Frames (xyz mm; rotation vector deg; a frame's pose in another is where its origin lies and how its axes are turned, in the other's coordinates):
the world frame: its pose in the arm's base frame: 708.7 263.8 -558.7 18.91 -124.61 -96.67
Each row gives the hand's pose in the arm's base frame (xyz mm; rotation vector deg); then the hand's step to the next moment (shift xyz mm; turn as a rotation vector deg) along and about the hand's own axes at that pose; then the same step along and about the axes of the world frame.
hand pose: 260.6 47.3 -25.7 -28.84 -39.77 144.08
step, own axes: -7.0 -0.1 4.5 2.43 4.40 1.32
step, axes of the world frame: -0.4 3.8 -7.4 4.47 -2.65 -0.07
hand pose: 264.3 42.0 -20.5 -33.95 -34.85 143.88
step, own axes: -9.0 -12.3 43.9 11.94 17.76 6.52
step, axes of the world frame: 19.6 40.2 -12.6 19.84 -10.25 1.33
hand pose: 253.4 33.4 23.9 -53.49 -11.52 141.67
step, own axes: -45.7 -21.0 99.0 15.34 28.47 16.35
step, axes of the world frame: 40.1 102.8 -12.7 34.69 -10.47 -0.20
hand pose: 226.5 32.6 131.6 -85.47 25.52 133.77
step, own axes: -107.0 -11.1 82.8 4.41 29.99 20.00
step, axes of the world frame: 22.9 133.4 10.1 36.11 0.47 -3.87
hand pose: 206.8 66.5 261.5 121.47 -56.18 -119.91
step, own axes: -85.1 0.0 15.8 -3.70 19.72 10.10
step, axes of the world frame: -0.1 83.1 24.4 21.01 6.90 -3.95
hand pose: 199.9 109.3 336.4 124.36 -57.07 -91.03
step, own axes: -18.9 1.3 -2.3 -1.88 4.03 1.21
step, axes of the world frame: -1.0 17.7 7.1 3.67 2.68 -0.78
